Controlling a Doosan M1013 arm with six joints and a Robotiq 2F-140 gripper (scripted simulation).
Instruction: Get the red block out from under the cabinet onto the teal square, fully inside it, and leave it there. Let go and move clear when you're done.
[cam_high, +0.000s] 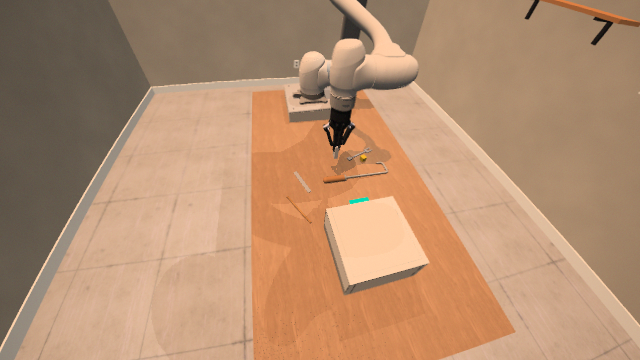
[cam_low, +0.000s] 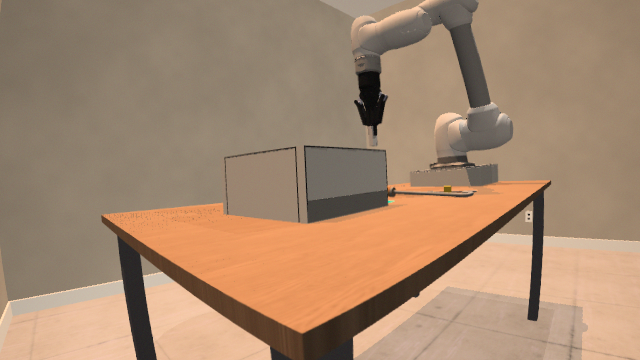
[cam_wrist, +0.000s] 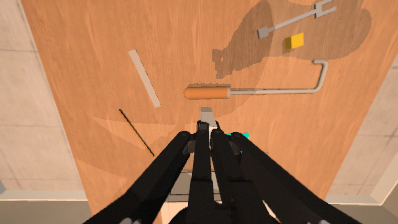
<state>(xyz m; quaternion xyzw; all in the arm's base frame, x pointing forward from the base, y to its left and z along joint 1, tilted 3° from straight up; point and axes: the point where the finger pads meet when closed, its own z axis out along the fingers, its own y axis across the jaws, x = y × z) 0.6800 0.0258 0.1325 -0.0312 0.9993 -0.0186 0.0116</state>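
Now: hand 19 cm above the screwdriver, 13 cm to the right of it and 5 cm past it. Round my hand: flat grey strip (20 cm below, 15 cm to the right, 1 cm behind); then thin stick (20 cm below, 17 cm to the right, 15 cm ahead); then teal square (20 cm below, 16 cm ahead, 11 cm to the left).
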